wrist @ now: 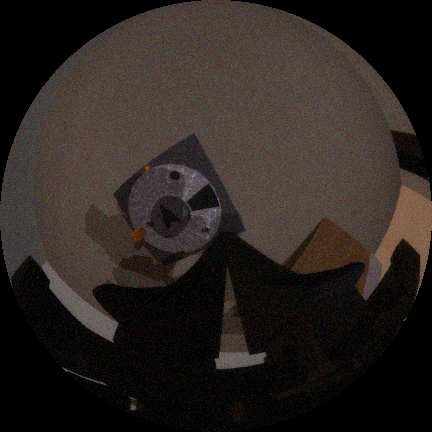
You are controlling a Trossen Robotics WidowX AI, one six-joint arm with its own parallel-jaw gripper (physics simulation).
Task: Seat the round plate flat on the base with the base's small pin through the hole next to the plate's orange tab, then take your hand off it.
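Places are measured from the arm's base along level axes (x up, y ahead, z left), in metres.
Pixels of known places: gripper, fingertip midpoint: [224, 237].
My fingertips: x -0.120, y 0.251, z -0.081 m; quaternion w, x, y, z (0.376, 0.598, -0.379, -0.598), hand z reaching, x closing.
Observation:
Ahead of a thing's pixels: the offset from my fingertips to its top centre. "spot": to the spot under its first point.
The round grey plate {dx -0.038, dy +0.045, dz +0.026 m} [147, 192] lies over the dark square base {spot: dx -0.065, dy +0.049, dz -0.048 m} [194, 147] left of centre in the wrist view. Its orange tab {dx -0.038, dy +0.075, dz +0.060 m} [138, 234] points to the lower left, with a small dark hole close beside it. I cannot tell whether the base's small pin is in that hole, or whether the plate is fully flat. Two more holes and a dark wedge show on the plate, and a large dark round opening is at its middle. A small orange mark {spot: dx -0.064, dy +0.090, dz -0.010 m} [147, 168] shows at the base's upper left edge. My gripper [224, 237] is shut and empty, its tips at the plate's lower right in view.
A brown block [327, 250] is at the right, partly behind the gripper. Brownish shadows lie left of and below the base. A dark object [411, 154] and a tan surface [407, 212] show at the far right edge.

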